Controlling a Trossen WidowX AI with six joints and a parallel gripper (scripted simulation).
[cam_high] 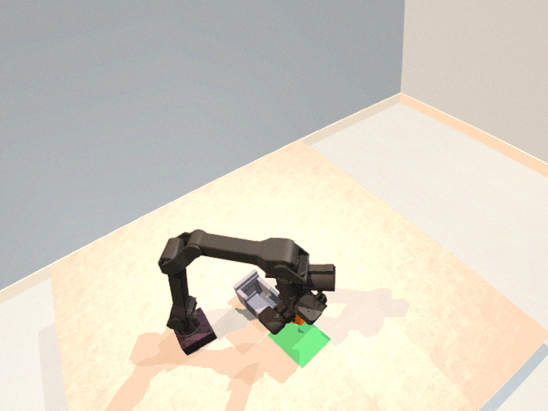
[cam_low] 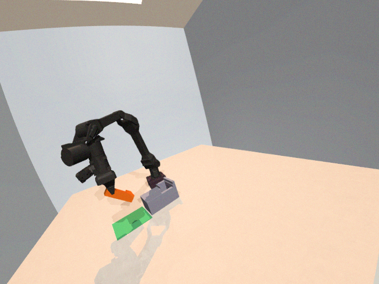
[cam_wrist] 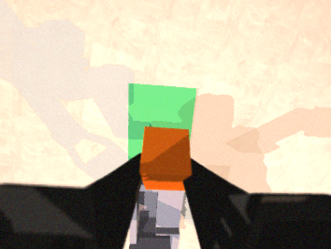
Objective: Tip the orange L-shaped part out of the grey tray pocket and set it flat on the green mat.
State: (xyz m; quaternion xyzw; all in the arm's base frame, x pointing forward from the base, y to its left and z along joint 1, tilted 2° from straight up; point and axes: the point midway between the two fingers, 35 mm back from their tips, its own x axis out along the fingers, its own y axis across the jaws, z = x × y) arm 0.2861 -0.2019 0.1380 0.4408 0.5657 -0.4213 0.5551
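The green mat lies 10 mm behind my gripper tip, 20 mm to the left of it and 170 mm below it. Also, from my gripper tip: orange L-shaped part (20 mm behind, 30 mm to the left, 30 mm below).
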